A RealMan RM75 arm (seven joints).
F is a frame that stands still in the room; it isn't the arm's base.
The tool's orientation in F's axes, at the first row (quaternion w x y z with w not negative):
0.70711 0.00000 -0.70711 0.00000
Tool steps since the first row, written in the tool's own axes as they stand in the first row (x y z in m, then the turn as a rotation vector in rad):
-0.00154 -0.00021 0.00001 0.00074 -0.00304 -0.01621
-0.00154 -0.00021 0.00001 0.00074 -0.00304 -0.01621
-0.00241 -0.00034 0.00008 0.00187 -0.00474 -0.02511
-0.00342 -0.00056 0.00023 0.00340 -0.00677 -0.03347
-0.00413 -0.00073 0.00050 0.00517 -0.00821 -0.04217
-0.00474 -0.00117 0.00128 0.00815 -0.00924 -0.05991
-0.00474 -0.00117 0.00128 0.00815 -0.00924 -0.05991
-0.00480 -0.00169 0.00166 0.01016 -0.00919 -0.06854
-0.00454 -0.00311 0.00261 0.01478 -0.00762 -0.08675
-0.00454 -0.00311 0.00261 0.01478 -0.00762 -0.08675
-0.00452 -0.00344 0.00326 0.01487 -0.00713 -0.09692
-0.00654 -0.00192 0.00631 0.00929 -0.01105 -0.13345
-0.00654 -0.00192 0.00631 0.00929 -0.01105 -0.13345
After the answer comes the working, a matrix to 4 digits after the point.
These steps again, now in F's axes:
-0.00001 -0.00021 -0.00154 0.01621 -0.00304 0.00074
-0.00001 -0.00021 -0.00154 0.01621 -0.00304 0.00074
-0.00008 -0.00034 -0.00241 0.02511 -0.00474 0.00187
-0.00023 -0.00056 -0.00342 0.03347 -0.00677 0.00340
-0.00050 -0.00073 -0.00413 0.04217 -0.00821 0.00517
-0.00128 -0.00117 -0.00474 0.05991 -0.00924 0.00815
-0.00128 -0.00117 -0.00474 0.05991 -0.00924 0.00815
-0.00166 -0.00169 -0.00480 0.06854 -0.00919 0.01016
-0.00261 -0.00311 -0.00454 0.08675 -0.00762 0.01478
-0.00261 -0.00311 -0.00454 0.08675 -0.00762 0.01478
-0.00326 -0.00344 -0.00452 0.09692 -0.00713 0.01487
-0.00631 -0.00192 -0.00654 0.13345 -0.01105 0.00929
-0.00631 -0.00192 -0.00654 0.13345 -0.01105 0.00929

The tool's axes in the first row as the columns of a matrix, in F's axes (rounded; the answer above uses it unrounded):
0.0000 0.0000 -1.0000
0.0000 1.0000 0.0000
1.0000 0.0000 0.0000

